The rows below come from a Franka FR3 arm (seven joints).
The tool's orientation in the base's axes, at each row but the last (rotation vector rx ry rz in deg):
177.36, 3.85, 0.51
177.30, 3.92, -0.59
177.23, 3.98, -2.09
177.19, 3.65, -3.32
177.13, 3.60, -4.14
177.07, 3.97, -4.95
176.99, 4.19, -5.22
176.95, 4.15, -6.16
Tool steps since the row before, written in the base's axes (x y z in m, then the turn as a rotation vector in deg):
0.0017, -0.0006, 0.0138, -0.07, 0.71, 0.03
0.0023, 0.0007, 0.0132, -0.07, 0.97, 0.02
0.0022, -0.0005, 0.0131, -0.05, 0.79, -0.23
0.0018, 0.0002, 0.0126, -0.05, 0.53, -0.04
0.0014, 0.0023, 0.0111, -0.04, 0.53, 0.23
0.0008, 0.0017, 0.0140, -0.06, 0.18, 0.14
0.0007, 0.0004, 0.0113, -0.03, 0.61, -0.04
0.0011, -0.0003, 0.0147, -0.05, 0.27, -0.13
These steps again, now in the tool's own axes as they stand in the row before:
0.0017, 0.0013, -0.0137, -0.04, -0.71, -0.06
0.0022, 0.0000, -0.0132, -0.03, -0.97, -0.06
0.0019, 0.0012, -0.0131, -0.01, -0.80, 0.19
0.0013, 0.0005, -0.0127, -0.03, -0.53, 0.02
0.0010, -0.0017, -0.0113, -0.03, -0.52, -0.25
0.0001, -0.0010, -0.0141, -0.06, -0.18, -0.15
0.0000, 0.0002, -0.0113, 0.00, -0.61, 0.01
0.0000, 0.0011, -0.0147, -0.03, -0.28, 0.12

